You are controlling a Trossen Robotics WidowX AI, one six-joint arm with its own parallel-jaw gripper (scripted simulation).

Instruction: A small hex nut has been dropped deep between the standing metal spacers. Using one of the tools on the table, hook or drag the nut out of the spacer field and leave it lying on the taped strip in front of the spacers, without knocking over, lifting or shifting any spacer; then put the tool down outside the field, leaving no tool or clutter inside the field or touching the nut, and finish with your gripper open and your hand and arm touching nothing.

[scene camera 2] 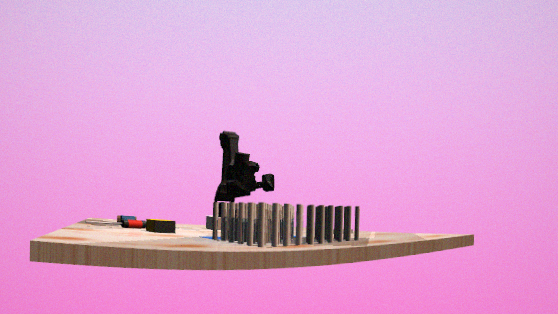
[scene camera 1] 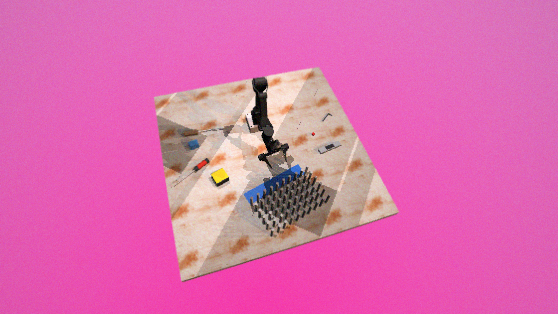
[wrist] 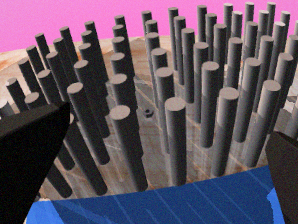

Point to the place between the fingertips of my gripper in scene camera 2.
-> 262,191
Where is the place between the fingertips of my gripper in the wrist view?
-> At 174,127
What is my gripper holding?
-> Nothing.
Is my gripper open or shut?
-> Open.
